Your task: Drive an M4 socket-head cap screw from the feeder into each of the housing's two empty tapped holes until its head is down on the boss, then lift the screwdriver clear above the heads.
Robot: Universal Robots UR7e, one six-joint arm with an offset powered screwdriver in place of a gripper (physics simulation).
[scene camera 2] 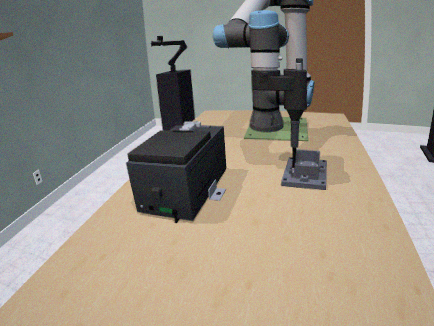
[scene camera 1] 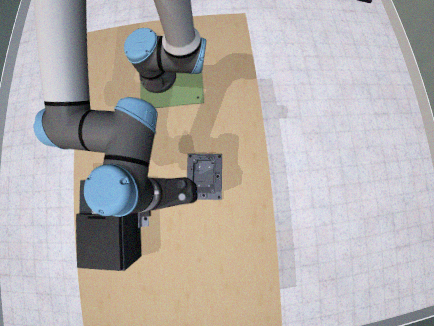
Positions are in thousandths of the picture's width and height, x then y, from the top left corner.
Scene:
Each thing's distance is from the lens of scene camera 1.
screw feeder (scene camera 1: 303, 775): 0.72 m

